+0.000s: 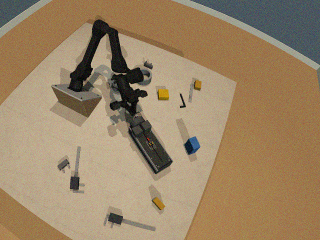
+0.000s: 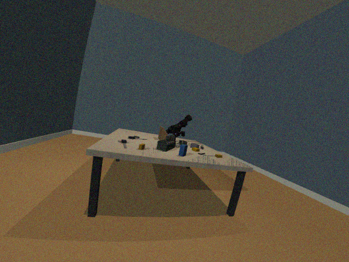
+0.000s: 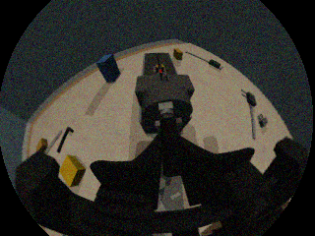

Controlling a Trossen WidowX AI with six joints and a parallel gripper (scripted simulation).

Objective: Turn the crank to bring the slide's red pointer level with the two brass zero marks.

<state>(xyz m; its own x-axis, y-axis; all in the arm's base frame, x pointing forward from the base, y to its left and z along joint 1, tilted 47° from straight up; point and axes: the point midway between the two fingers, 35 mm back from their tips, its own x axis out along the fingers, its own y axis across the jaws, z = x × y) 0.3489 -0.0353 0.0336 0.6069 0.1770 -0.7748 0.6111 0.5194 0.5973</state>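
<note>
Now: gripper tip 110 mm short of the red pointer, 90 mm to the left of it and 10 mm above it. From my gripper tip the other things lie so: yellow block: 240 mm to the left, 80 mm below, 80 mm ahead; black hex key: 240 mm to the left, 210 mm ahead, 90 mm below; crank handle: 30 mm above, 10 mm to the left, 10 mm behind.
</note>
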